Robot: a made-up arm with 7 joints. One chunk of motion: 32 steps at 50 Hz.
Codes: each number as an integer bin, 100 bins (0 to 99) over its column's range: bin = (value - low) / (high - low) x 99, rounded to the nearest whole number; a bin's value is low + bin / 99 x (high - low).
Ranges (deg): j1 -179.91..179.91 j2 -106..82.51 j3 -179.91..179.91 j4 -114.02..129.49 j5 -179.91..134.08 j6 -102.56..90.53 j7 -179.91..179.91
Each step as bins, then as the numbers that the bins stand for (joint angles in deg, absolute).
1 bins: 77 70 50 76 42 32 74
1 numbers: 99.95 27.29 1.82 72.92 -46.70 -40.15 89.05
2 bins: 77 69 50 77 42 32 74
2 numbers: 99.95 25.39 1.82 75.38 -46.70 -40.15 89.05
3 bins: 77 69 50 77 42 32 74
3 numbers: 99.95 25.39 1.82 75.38 -46.70 -40.15 89.05
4 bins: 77 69 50 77 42 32 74
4 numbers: 99.95 25.39 1.82 75.38 -46.70 -40.15 89.05
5 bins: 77 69 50 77 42 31 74
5 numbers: 99.95 25.39 1.82 75.38 -46.70 -42.10 89.05
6 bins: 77 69 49 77 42 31 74
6 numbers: 99.95 25.39 -1.82 75.38 -46.70 -42.10 89.05
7 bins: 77 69 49 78 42 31 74
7 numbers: 99.95 25.39 -1.82 77.84 -46.70 -42.10 89.05
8 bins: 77 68 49 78 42 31 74
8 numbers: 99.95 23.48 -1.82 77.84 -46.70 -42.10 89.05
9 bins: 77 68 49 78 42 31 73
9 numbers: 99.95 23.48 -1.82 77.84 -46.70 -42.10 85.41
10 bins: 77 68 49 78 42 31 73
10 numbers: 99.95 23.48 -1.82 77.84 -46.70 -42.10 85.41
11 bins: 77 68 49 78 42 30 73
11 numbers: 99.95 23.48 -1.82 77.84 -46.70 -44.05 85.41
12 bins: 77 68 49 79 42 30 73
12 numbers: 99.95 23.48 -1.82 80.30 -46.70 -44.05 85.41
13 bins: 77 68 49 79 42 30 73
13 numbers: 99.95 23.48 -1.82 80.30 -46.70 -44.05 85.41
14 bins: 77 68 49 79 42 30 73
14 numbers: 99.95 23.48 -1.82 80.30 -46.70 -44.05 85.41
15 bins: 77 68 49 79 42 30 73
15 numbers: 99.95 23.48 -1.82 80.30 -46.70 -44.05 85.41
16 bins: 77 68 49 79 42 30 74
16 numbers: 99.95 23.48 -1.82 80.30 -46.70 -44.05 89.05
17 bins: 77 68 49 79 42 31 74
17 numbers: 99.95 23.48 -1.82 80.30 -46.70 -42.10 89.05
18 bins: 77 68 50 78 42 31 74
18 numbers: 99.95 23.48 1.82 77.84 -46.70 -42.10 89.05
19 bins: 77 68 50 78 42 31 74
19 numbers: 99.95 23.48 1.82 77.84 -46.70 -42.10 89.05
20 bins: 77 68 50 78 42 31 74
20 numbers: 99.95 23.48 1.82 77.84 -46.70 -42.10 89.05
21 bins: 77 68 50 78 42 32 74
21 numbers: 99.95 23.48 1.82 77.84 -46.70 -40.15 89.05
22 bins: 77 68 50 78 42 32 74
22 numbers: 99.95 23.48 1.82 77.84 -46.70 -40.15 89.05
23 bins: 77 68 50 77 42 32 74
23 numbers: 99.95 23.48 1.82 75.38 -46.70 -40.15 89.05
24 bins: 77 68 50 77 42 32 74
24 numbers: 99.95 23.48 1.82 75.38 -46.70 -40.15 89.05
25 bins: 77 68 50 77 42 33 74
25 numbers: 99.95 23.48 1.82 75.38 -46.70 -38.20 89.05
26 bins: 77 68 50 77 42 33 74
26 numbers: 99.95 23.48 1.82 75.38 -46.70 -38.20 89.05
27 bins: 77 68 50 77 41 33 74
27 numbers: 99.95 23.48 1.82 75.38 -49.87 -38.20 89.05
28 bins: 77 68 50 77 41 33 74
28 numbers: 99.95 23.48 1.82 75.38 -49.87 -38.20 89.05
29 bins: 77 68 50 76 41 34 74
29 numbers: 99.95 23.48 1.82 72.92 -49.87 -36.25 89.05
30 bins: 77 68 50 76 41 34 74
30 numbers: 99.95 23.48 1.82 72.92 -49.87 -36.25 89.05
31 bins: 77 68 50 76 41 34 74
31 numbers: 99.95 23.48 1.82 72.92 -49.87 -36.25 89.05
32 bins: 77 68 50 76 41 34 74
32 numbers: 99.95 23.48 1.82 72.92 -49.87 -36.25 89.05
